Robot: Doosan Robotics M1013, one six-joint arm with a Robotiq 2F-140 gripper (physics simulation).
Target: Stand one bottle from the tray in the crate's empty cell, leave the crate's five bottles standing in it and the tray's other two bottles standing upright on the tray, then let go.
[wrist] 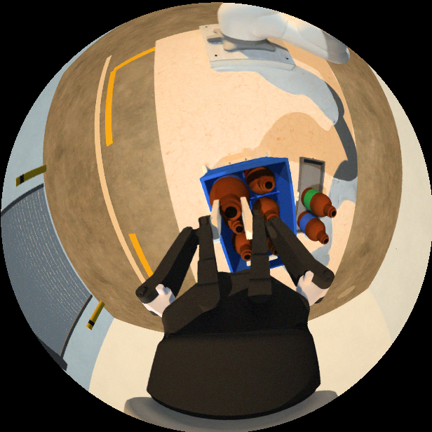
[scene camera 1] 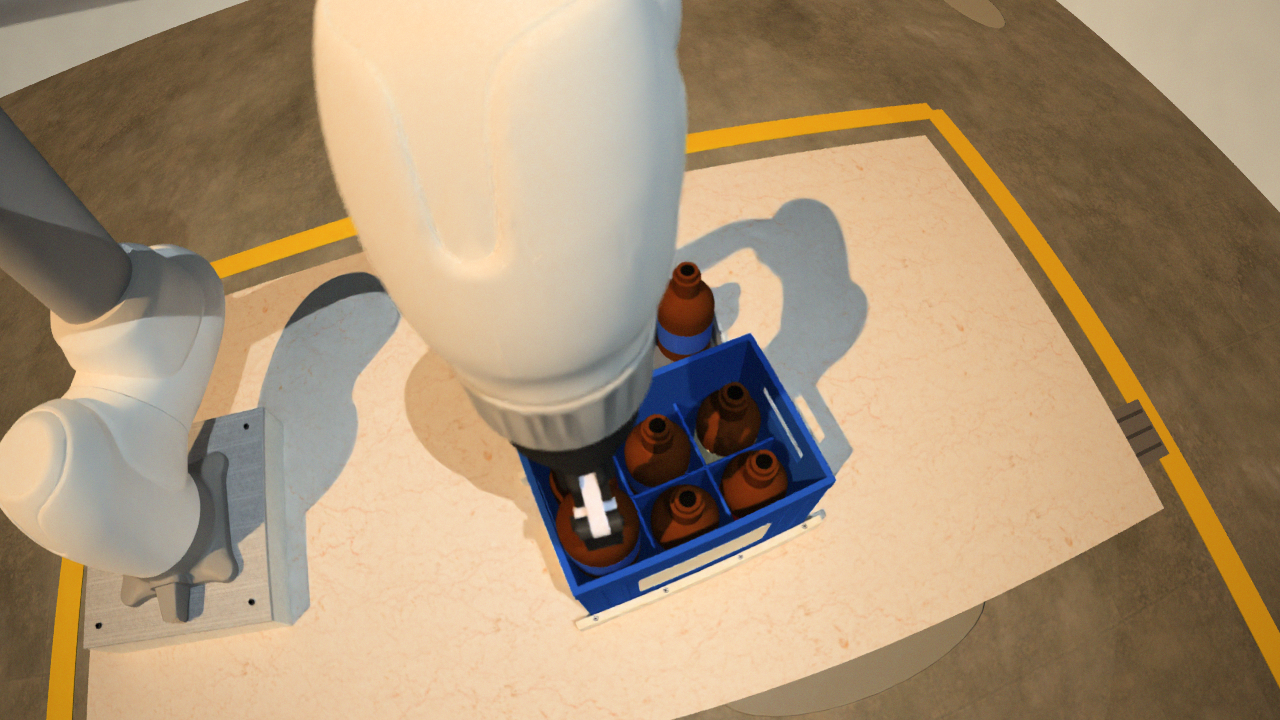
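Where they show: arm's base at its link origin: (scene camera 1: 177, 529).
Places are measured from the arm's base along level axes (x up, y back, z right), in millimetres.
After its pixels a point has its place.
My gripper (scene camera 1: 597, 519) {y -559, x 186, z 198 mm} (wrist: 230, 207) is shut on the neck of a brown bottle (scene camera 1: 575, 537) {y -534, x 169, z 211 mm} (wrist: 227, 187) with a blue band. The bottle is about upright at a corner cell of the blue crate (scene camera 1: 608, 593) {y -542, x 52, z 246 mm} (wrist: 286, 190), its lower part inside the crate's outline; its base and depth are hidden. Other brown bottles (scene camera 1: 657, 452) {y -639, x 67, z 125 mm} (scene camera 1: 729, 428) {y -723, x 59, z 124 mm} (scene camera 1: 754, 485) {y -718, x 70, z 197 mm} (wrist: 261, 180) stand in the crate's cells, some partly hidden by the gripper. On the grey tray (wrist: 311, 175) a green-banded bottle (wrist: 316, 200) and a blue-banded bottle (wrist: 311, 226) (scene camera 1: 686, 313) {y -738, x 49, z -37 mm} stand upright. The arm hides the green-banded one in scene camera 1.
The arm (scene camera 1: 510, 179) {y -560, x 593, z 252 mm} leans over the crate and hides much of the tray in scene camera 1. The robot's base plate (scene camera 1: 241, 537) {y -101, x -7, z 36 mm} (wrist: 225, 59) stands left of the crate in scene camera 1. A pale strip (scene camera 1: 626, 607) {y -554, x -34, z 253 mm} runs along the crate's near side.
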